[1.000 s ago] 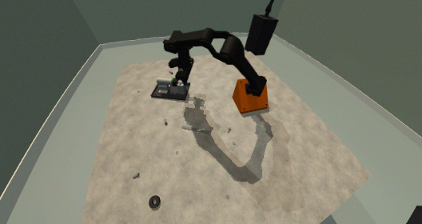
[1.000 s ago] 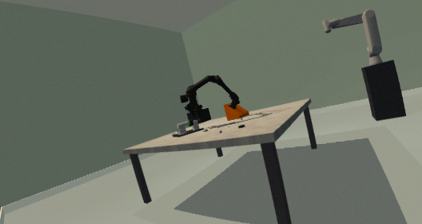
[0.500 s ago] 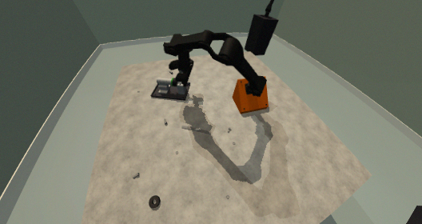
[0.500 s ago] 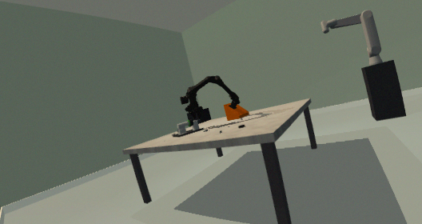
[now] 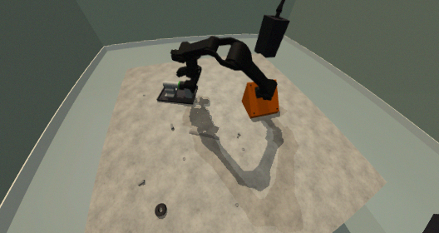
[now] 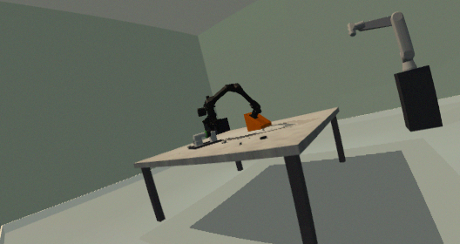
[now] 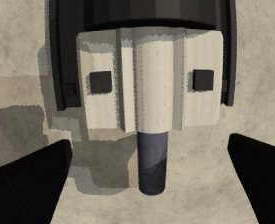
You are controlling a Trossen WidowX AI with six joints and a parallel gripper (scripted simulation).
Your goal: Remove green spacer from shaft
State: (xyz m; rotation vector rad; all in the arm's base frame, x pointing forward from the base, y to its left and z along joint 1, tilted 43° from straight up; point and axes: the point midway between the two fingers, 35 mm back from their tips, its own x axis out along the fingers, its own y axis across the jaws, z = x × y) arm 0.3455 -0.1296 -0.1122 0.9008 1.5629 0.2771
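Now: the dark grey shaft 7 cm ahead of my gripper tip, 3 cm to the right of it and 1 cm above it. Also, from my gripper tip: green spacer (8 cm ahead, 3 cm to the right, 1 cm above).
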